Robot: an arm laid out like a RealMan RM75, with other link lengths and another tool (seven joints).
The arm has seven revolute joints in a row. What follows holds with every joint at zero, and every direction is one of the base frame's.
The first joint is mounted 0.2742 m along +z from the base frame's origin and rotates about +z.
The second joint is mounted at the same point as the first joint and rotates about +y.
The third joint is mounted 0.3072 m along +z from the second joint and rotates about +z.
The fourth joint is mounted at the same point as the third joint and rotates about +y.
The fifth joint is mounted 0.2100 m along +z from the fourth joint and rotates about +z.
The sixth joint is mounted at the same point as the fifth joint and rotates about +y.
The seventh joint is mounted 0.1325 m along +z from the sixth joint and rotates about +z.
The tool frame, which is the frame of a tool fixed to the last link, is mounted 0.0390 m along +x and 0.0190 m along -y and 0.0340 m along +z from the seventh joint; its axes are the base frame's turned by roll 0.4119, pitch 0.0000 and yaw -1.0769 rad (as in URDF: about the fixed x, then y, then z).
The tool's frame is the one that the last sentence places.
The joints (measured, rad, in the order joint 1, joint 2, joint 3, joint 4, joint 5, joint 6, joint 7), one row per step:
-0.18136 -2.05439 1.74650 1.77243 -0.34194 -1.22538 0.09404
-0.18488 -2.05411 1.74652 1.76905 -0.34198 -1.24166 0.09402
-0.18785 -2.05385 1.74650 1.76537 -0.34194 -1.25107 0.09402
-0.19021 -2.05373 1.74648 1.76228 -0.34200 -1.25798 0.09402
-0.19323 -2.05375 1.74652 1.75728 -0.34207 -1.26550 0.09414
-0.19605 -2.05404 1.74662 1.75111 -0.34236 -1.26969 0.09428
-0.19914 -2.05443 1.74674 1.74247 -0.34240 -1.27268 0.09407
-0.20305 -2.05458 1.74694 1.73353 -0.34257 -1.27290 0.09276
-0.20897 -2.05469 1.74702 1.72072 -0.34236 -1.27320 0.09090
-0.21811 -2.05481 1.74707 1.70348 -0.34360 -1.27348 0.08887
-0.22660 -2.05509 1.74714 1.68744 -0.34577 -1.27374 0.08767
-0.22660 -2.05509 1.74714 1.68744 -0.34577 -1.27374 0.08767
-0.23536 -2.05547 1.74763 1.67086 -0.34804 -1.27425 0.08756
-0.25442 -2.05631 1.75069 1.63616 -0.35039 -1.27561 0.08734
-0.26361 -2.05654 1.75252 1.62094 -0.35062 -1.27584 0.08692
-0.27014 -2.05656 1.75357 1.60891 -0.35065 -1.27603 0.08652
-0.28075 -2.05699 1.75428 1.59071 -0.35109 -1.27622 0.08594
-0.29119 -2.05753 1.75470 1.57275 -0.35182 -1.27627 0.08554
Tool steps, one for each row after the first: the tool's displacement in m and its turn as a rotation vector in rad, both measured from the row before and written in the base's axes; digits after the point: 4 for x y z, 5 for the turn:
-0.0017 -0.0010 -0.0014 -0.01218 0.00691 0.01015
-0.0012 -0.0004 -0.0010 -0.00768 0.00460 0.00644
-0.0009 -0.0003 -0.0008 -0.00584 0.00333 0.00490
-0.0013 -0.0002 -0.0011 -0.00717 0.00398 0.00619
-0.0012 0.0000 -0.0012 -0.00566 0.00265 0.00519
-0.0017 0.0001 -0.0015 -0.00566 0.00283 0.00651
-0.0013 0.0006 -0.0013 -0.00350 0.00154 0.00491
-0.0018 0.0010 -0.0017 -0.00460 0.00272 0.00676
-0.0018 0.0015 -0.0024 -0.00686 0.00255 0.00766
-0.0015 0.0013 -0.0024 -0.00713 0.00167 0.00672
0.0000 0.0000 0.0000 0.00000 0.00000 0.00000
-0.0015 0.0013 -0.0026 -0.00843 0.00237 0.00611
-0.0028 0.0026 -0.0057 -0.01849 0.00793 0.01106
-0.0010 0.0013 -0.0024 -0.00770 0.00433 0.00369
-0.0011 0.0009 -0.0017 -0.00559 0.00366 0.00387
-0.0014 0.0016 -0.0025 -0.00785 0.00465 0.00551
-0.0013 0.0016 -0.0025 -0.00760 0.00425 0.00542

